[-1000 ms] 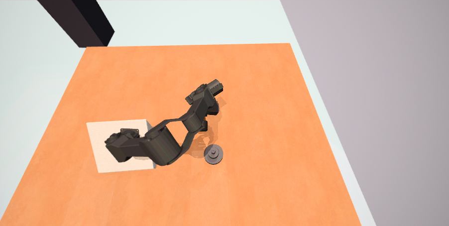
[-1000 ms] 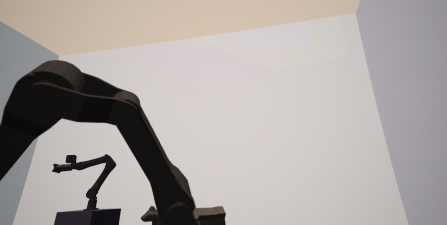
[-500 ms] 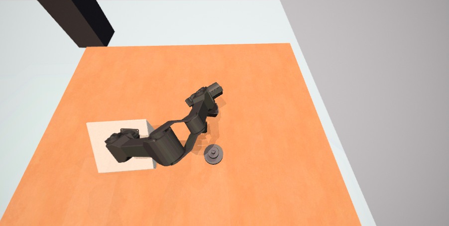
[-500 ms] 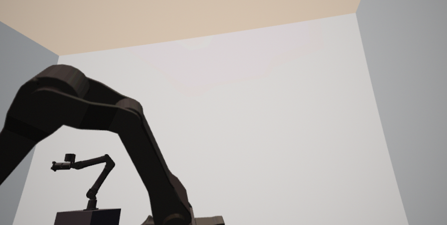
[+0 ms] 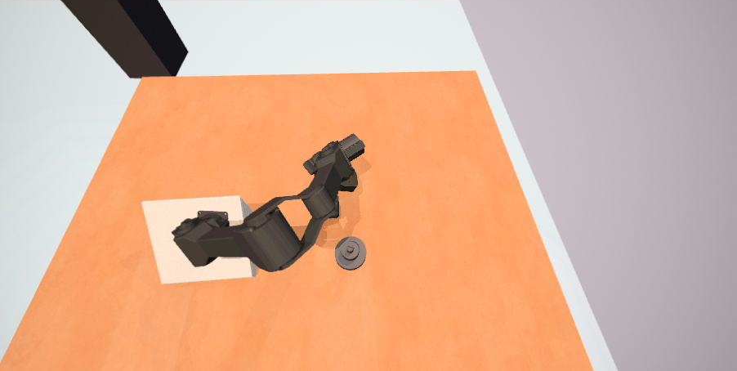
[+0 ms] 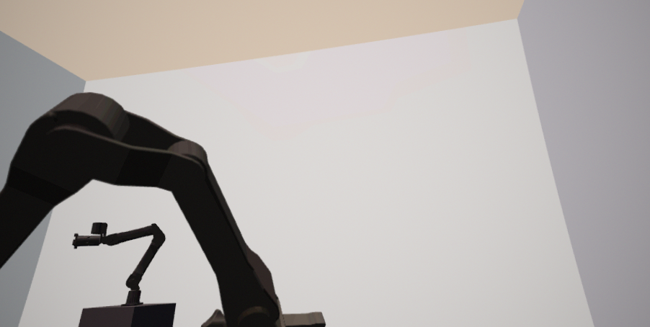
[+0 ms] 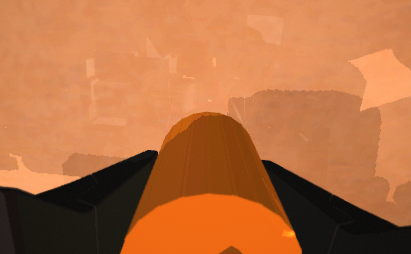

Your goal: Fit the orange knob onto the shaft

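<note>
Now: gripper tip 16 cm to the left of the round pedestal, 7 cm short of it and 2 cm below it. Also, from my gripper tip: orange knob (2 cm above).
</note>
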